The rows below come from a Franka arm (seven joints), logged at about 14 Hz.
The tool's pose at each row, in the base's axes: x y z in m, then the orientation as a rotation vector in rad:
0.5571, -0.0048, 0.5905, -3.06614, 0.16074, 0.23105
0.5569, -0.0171, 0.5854, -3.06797, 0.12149, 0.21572
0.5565, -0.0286, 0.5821, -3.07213, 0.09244, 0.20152
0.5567, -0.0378, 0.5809, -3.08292, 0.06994, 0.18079
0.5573, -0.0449, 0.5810, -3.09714, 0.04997, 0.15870
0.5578, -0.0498, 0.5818, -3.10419, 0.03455, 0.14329
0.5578, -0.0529, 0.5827, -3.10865, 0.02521, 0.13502
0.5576, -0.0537, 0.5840, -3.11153, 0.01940, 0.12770
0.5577, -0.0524, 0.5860, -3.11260, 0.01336, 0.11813
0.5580, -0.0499, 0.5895, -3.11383, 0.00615, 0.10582
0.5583, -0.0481, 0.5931, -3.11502, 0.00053, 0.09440
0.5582, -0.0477, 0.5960, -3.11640, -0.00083, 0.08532
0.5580, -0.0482, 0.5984, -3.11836, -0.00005, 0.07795
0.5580, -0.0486, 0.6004, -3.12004, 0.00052, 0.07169
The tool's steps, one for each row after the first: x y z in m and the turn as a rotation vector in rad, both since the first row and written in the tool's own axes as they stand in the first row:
0.0018, 0.0125, 0.0042, -0.00037, 0.00915, -0.02583
0.0031, 0.0241, 0.0067, -0.00351, 0.01804, -0.04485
0.0043, 0.0333, 0.0072, -0.01279, 0.03187, -0.05936
0.0056, 0.0403, 0.0065, -0.02558, 0.04686, -0.07195
0.0065, 0.0451, 0.0053, -0.03188, 0.05700, -0.08179
0.0066, 0.0481, 0.0042, -0.03605, 0.06246, -0.08770
0.0063, 0.0488, 0.0029, -0.03860, 0.06724, -0.09140
0.0060, 0.0474, 0.0010, -0.03924, 0.07332, -0.09543
0.0055, 0.0447, -0.0023, -0.03995, 0.08113, -0.10026
0.0051, 0.0427, -0.0058, -0.04066, 0.08841, -0.10404
0.0045, 0.0422, -0.0086, -0.04154, 0.09428, -0.10503
0.0040, 0.0426, -0.0110, -0.04302, 0.09914, -0.10456
0.0037, 0.0428, -0.0130, -0.04431, 0.10326, -0.10421

